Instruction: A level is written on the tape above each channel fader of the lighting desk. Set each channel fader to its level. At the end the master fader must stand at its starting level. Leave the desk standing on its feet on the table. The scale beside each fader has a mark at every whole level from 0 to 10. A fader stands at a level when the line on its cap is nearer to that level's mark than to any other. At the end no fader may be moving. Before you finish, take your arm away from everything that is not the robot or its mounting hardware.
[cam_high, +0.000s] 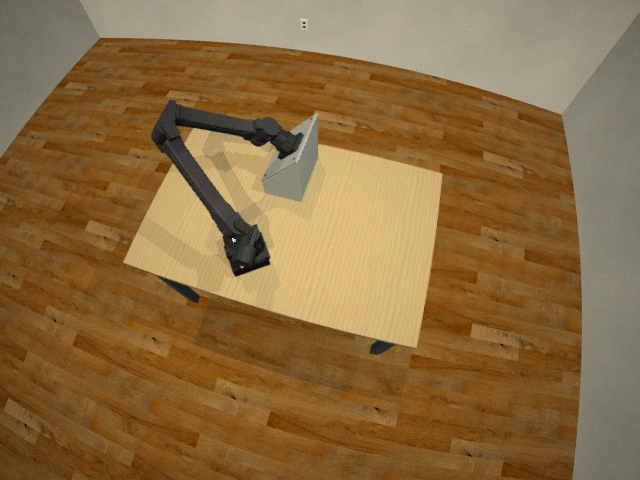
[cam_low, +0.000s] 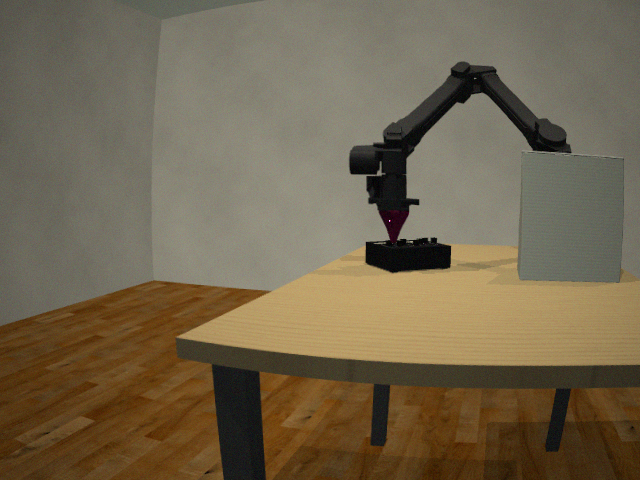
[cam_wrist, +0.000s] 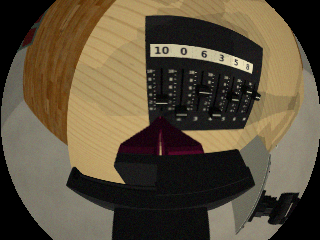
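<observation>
The fader cap is 2 cm to the right of my hand, 1 cm below it and 1 cm ahead of it. Also, from my hand: master cap (12 cm to the right, 8 cm behind, 1 cm below).
</observation>
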